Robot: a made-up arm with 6 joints. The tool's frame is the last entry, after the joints.
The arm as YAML. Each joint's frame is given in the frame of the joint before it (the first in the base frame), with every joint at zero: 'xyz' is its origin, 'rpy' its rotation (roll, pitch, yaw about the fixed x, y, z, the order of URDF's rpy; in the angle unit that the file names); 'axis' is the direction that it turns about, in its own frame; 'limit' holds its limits. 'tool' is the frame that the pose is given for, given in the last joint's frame.
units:
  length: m
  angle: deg
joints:
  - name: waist
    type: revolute
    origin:
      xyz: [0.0, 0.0, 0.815]
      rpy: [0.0, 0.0, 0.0]
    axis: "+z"
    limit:
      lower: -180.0
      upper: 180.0
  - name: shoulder
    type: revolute
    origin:
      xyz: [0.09, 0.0, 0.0]
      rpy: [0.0, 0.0, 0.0]
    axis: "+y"
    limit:
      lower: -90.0
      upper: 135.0
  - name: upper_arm
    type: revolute
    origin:
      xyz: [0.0, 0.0, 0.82]
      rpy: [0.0, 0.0, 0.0]
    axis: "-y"
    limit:
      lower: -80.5
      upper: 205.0
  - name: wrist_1
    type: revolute
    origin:
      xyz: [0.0, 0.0, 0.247]
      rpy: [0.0, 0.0, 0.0]
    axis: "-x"
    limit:
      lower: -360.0
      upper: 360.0
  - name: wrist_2
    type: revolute
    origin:
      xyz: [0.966, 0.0, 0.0]
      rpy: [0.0, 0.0, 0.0]
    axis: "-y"
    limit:
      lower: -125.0
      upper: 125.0
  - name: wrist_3
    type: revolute
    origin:
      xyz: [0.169, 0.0, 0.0]
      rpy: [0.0, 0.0, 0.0]
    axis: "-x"
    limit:
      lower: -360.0
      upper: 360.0
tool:
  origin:
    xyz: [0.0, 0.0, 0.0]
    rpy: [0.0, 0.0, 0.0]
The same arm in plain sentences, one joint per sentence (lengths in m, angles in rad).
The arm has six revolute joints in a row. What follows holds with every joint at zero, and every direction is one of the base frame's. The first joint sits 0.815 m along +z from the base frame's origin and turns about +z, from -3.1416 to 3.1416 rad. The second joint sits 0.09 m along +x from the first joint and turns about +y, from -1.5708 to 2.3562 rad. The third joint sits 0.82 m along +z from the second joint and turns about -y, from -1.405 to 3.5779 rad. The fourth joint sits 0.247 m along +z from the third joint and turns about -x, from -6.2832 to 6.2832 rad. The fifth joint sits 0.966 m along +x from the fourth joint and turns about -y, from -2.1817 to 2.1817 rad. The sixth joint sits 0.169 m along +x from the fifth joint and turns about -x, from -6.2832 to 6.2832 rad. The tool frame, which is the frame that the pose is given for, sits at the same point as the sixth joint; its axes are parallel to the base frame's.
